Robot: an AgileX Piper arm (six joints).
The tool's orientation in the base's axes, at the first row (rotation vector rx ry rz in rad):
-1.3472, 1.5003, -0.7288
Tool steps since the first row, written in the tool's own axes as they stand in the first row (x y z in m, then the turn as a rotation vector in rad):
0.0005, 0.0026, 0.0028, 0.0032, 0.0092, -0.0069
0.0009, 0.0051, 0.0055, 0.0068, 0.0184, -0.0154
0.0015, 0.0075, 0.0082, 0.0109, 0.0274, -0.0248
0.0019, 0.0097, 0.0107, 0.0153, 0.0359, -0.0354
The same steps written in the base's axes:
0.0016, 0.0005, -0.0035, -0.0097, -0.0022, -0.0065
0.0031, 0.0011, -0.0068, -0.0209, -0.0051, -0.0126
0.0047, 0.0015, -0.0101, -0.0328, -0.0087, -0.0183
0.0061, 0.0020, -0.0131, -0.0455, -0.0128, -0.0232

